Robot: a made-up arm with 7 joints.
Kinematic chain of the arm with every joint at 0, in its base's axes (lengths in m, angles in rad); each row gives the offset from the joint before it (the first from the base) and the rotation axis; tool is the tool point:
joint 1: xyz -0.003 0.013 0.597 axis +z
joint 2: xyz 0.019 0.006 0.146 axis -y
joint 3: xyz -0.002 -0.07 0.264 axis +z
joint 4: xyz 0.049 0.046 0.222 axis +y
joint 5: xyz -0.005 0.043 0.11 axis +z
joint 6: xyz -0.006 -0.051 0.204 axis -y
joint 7: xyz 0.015 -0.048 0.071 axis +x
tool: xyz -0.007 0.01 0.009
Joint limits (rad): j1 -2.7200..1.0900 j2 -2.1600..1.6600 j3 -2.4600..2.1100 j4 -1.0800..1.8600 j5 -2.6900..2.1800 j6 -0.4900..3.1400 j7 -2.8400..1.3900
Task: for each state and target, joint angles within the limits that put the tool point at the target. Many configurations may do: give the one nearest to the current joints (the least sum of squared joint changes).
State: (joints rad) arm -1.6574 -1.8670 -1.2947 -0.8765 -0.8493 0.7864 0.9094
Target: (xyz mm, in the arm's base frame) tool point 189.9 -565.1 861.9
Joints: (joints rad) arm -1.6943 -1.4989 -1.1175 -1.0800 -0.7753 1.1323 0.9476
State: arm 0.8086 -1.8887 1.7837 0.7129 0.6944 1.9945 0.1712
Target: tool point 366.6 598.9 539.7
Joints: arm 0.7257 -1.9081 1.7762 0.8345 0.7482 2.0758 0.1755
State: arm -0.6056 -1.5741 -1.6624 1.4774 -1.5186 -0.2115 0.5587
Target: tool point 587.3 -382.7 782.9
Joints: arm 0.2217 -1.5501 -1.7337 1.8463 -1.4173 -0.3380 0.5332
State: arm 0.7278 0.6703 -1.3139 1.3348 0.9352 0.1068 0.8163
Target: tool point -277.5 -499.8 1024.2
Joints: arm 0.0170 0.9353 -1.5085 1.5919 0.9150 0.1363 0.8233
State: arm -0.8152 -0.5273 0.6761 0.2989 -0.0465 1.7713 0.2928
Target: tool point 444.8 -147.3 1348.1
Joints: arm -0.4780 -0.4642 0.8256 0.7457 0.1344 2.0642 0.2815
